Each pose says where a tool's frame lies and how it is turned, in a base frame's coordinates. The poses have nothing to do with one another.
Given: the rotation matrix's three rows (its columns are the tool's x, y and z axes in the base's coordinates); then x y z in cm. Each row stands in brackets.
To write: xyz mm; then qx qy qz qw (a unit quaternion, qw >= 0). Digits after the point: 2 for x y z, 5 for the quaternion. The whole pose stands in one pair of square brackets.
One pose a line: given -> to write
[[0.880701 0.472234 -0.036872], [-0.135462 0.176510 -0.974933], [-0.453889 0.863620 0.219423]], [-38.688 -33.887 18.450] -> [-386.88 -338.87 184.50 0.60926 0.13819 -0.20138 0.75443]
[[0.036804 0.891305 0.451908], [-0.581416 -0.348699 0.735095], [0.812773 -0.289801 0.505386]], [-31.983 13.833 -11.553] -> [-319.83 138.33 -115.53 -0.46907 -0.16516 -0.67403 0.54624]
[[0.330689 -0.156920 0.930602], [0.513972 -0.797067 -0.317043], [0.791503 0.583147 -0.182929]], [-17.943 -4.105 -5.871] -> [-179.43 -41.05 -58.71 0.76005 0.11744 0.56645 0.29610]
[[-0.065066 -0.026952 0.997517], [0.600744 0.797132 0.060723], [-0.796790 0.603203 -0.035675]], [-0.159 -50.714 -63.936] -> [-1.59 -507.14 -639.36 0.20825 0.68882 0.24097 0.65123]
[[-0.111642 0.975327 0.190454], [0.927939 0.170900 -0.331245], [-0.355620 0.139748 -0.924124]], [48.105 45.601 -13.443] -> [481.05 456.01 -134.43 0.64062 0.74274 -0.06446 0.18380]
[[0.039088 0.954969 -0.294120], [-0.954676 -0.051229 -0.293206], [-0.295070 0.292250 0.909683]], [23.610 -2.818 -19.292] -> [236.10 -28.18 -192.92 0.21250 0.00034 -0.69315 0.68876]
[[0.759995 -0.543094 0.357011], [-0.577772 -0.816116 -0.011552], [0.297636 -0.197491 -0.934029]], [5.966 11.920 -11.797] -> [59.66 119.20 -117.97 -0.93677 0.29913 -0.17471 0.04962]
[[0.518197 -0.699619 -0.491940], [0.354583 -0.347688 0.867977], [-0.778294 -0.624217 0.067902]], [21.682 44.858 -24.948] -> [216.82 448.58 -249.48 -0.67044 0.12866 0.47365 0.55642]
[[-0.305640 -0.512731 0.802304], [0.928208 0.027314 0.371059], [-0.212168 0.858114 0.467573]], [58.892 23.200 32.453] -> [588.92 232.00 324.53 0.22331 0.46513 0.66066 0.54526]
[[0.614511 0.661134 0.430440], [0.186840 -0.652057 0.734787], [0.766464 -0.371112 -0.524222]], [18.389 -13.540 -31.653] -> [183.89 -135.40 -316.53 -0.83528 -0.25380 -0.35823 0.33100]
